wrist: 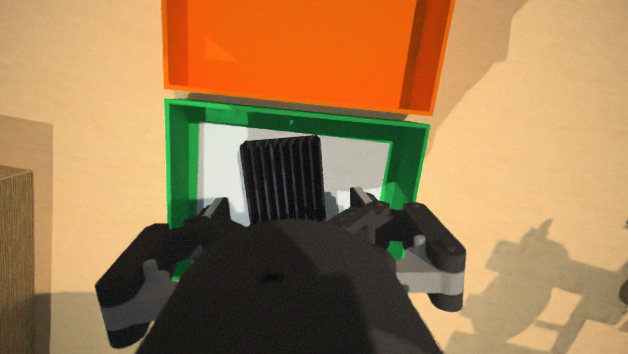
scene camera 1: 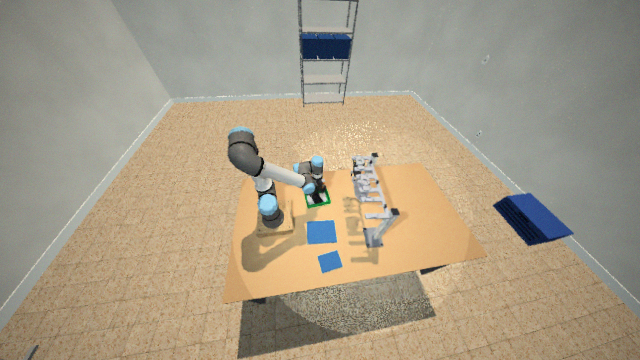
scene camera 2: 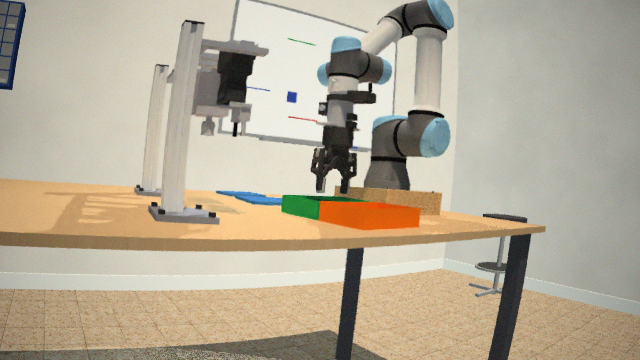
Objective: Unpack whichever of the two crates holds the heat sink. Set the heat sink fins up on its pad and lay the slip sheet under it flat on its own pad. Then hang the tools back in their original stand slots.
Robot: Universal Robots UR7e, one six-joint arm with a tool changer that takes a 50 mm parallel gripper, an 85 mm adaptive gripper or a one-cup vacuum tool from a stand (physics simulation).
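Frame: origin at the arm's base, x left, y ahead, z down, level; millimetres.
Seen in the pictures: end effector, tool point: (scene camera 2: 339,120); arm's base, origin of the base link: (scene camera 1: 273,218) (scene camera 2: 386,189).
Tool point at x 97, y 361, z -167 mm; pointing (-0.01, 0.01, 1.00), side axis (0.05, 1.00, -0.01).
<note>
Offsets run from my tool point to a thing's top centre. "spot": to the spot under its first point.
The black finned heat sink {dx -10, dy -2, dz +199 mm} (wrist: 284,177) lies fins up on the white slip sheet {spot: dx +22, dy -56, dz +229 mm} (wrist: 220,160) inside the green crate {dx +65, dy +13, dz +191 mm} (wrist: 181,165) (scene camera 2: 300,207) (scene camera 1: 318,205). The orange crate (wrist: 300,50) (scene camera 2: 370,216) stands beside it, and the part of its inside that shows holds no object. My gripper (wrist: 290,202) (scene camera 2: 332,191) is the adaptive one. It is open, with its fingers on either side of the heat sink and just above the green crate in scene camera 2. The larger blue pad {spot: dx -289, dy -65, dz +224 mm} (scene camera 1: 321,232) and the smaller blue pad {spot: dx -490, dy -79, dz +224 mm} (scene camera 1: 330,261) lie on the table with nothing on them.
The tool stand (scene camera 1: 382,227) (scene camera 2: 177,125) rises on the far side of the pads from the arm, with a black gripper tool {dx -22, dy +305, dz -130 mm} (scene camera 2: 235,77) hanging in it. The arm's wooden base block (scene camera 2: 425,201) (wrist: 17,260) stands close to the crates.
</note>
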